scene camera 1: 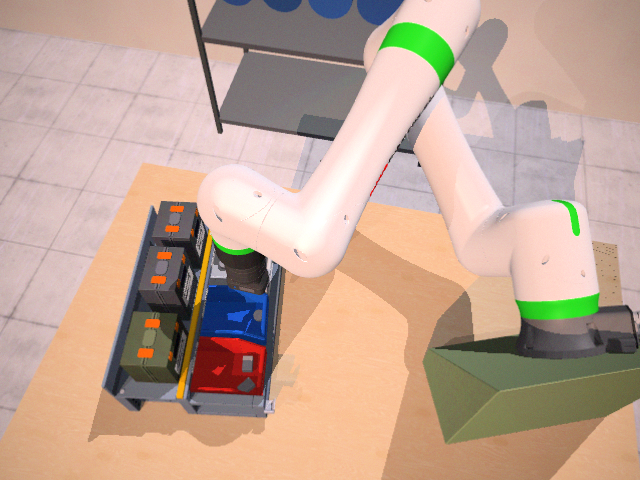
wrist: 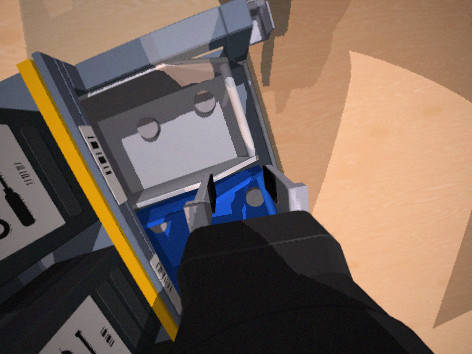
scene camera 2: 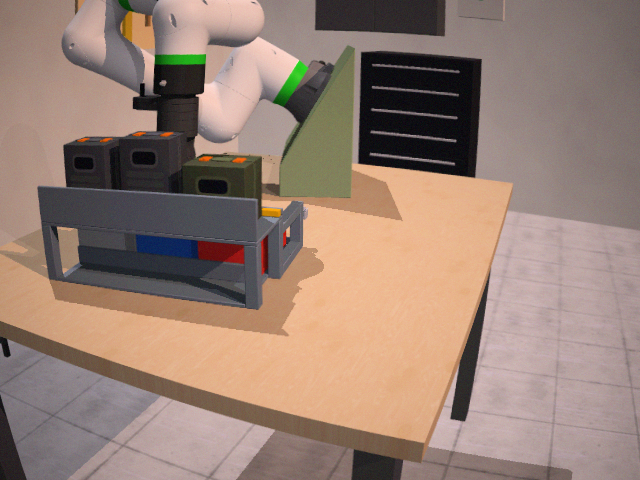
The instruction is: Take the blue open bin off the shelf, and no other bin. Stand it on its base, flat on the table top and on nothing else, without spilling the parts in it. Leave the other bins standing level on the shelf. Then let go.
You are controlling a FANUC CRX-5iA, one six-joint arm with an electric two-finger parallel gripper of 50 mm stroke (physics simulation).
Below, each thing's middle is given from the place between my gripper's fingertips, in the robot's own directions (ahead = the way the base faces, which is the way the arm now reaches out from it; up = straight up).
I see my gripper 6 cm short of the grey bin [wrist: 191, 144], 5 cm to the left of it and 3 cm above it. Also, from my hand: yellow strip [scene camera 1: 180, 393]: 10 cm ahead, 7 cm to the left, 3 cm above; then red bin [scene camera 1: 218, 366]: 18 cm to the left, 3 cm below, 3 cm ahead; then blue open bin [scene camera 1: 228, 313]: 6 cm to the left, 5 cm ahead, 3 cm below.
